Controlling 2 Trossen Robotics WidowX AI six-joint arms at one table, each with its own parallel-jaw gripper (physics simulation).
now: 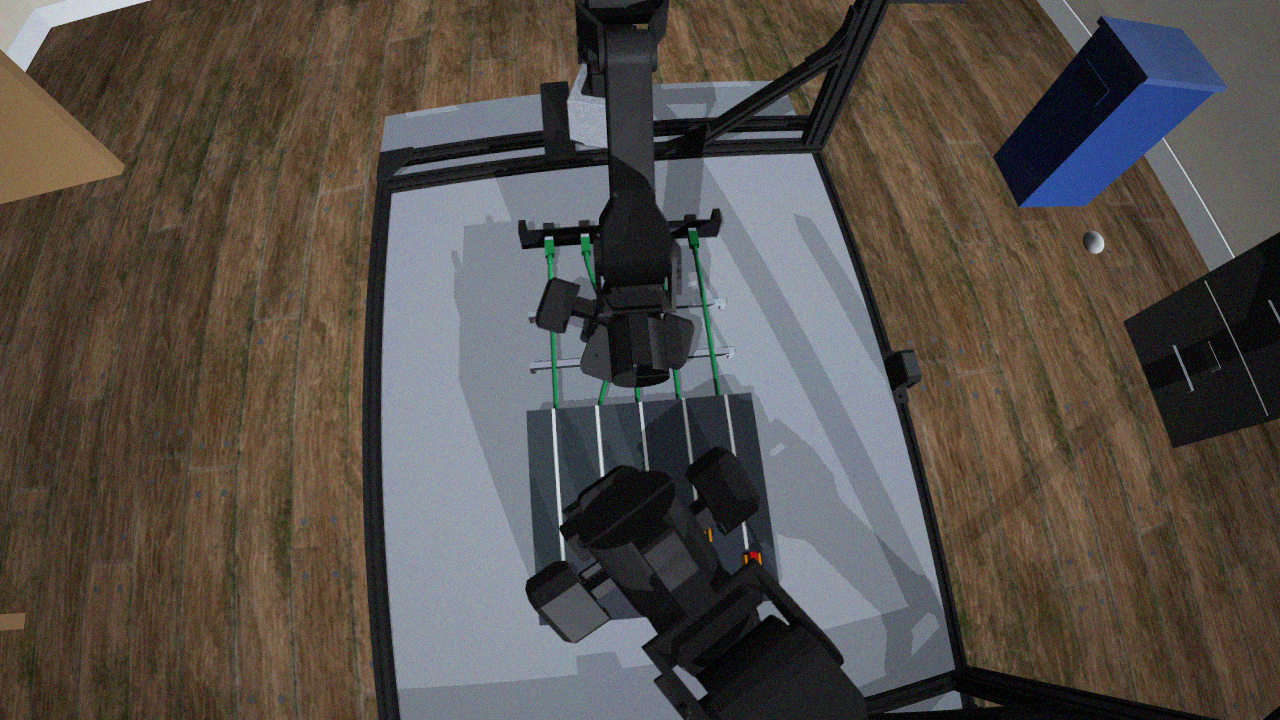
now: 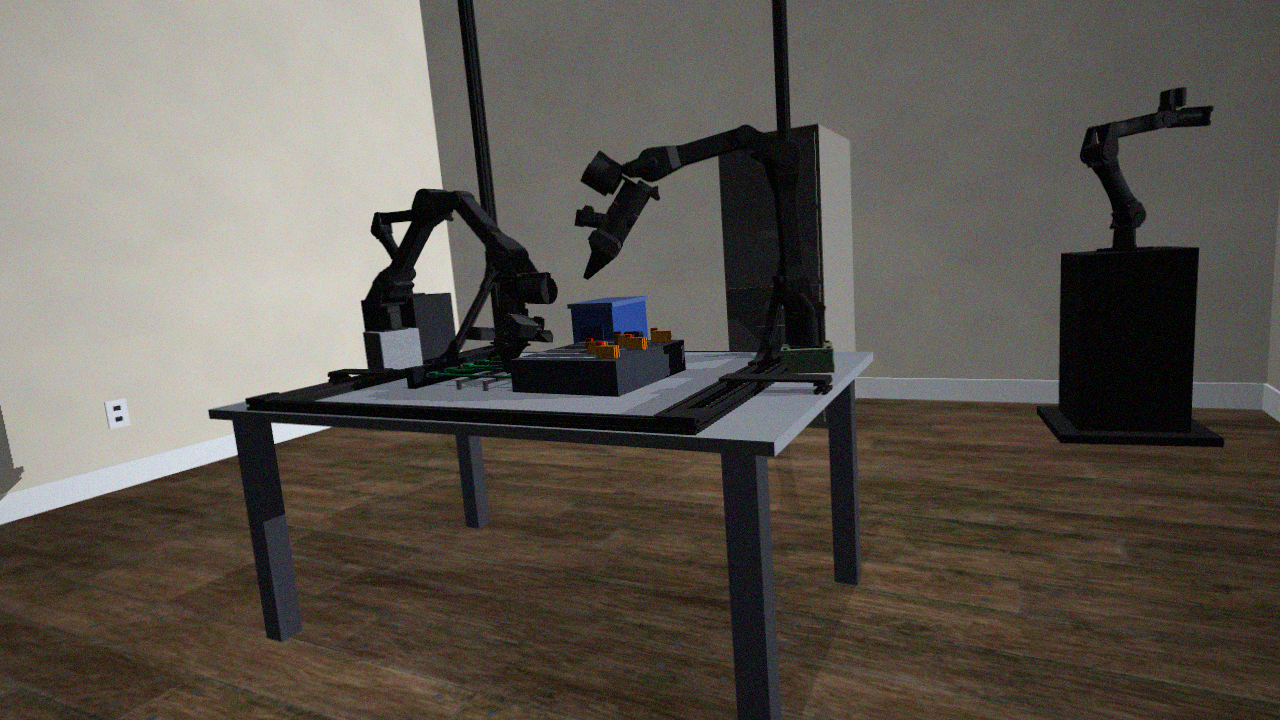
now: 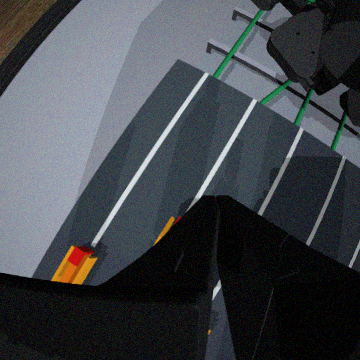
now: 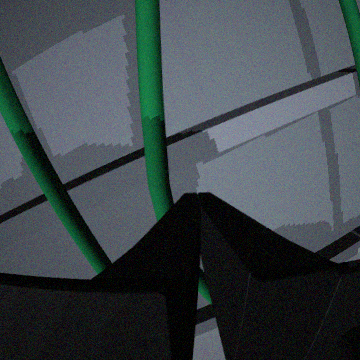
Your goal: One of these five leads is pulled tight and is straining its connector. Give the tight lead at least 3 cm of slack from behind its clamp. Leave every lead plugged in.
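Observation:
Five green leads run from a black anchor bar under two thin clamp bars to a dark block. White lines continue them across the block to orange connectors. The outer leads look straight. My right gripper is shut and empty, low over the middle leads. Its tips are beside one lead, which passes under them. My left gripper is shut and empty, high above the block.
A blue box stands behind the block. A black frame rims the table. A small black knob sits on its right rail. A grey tower stands behind the left arm's base.

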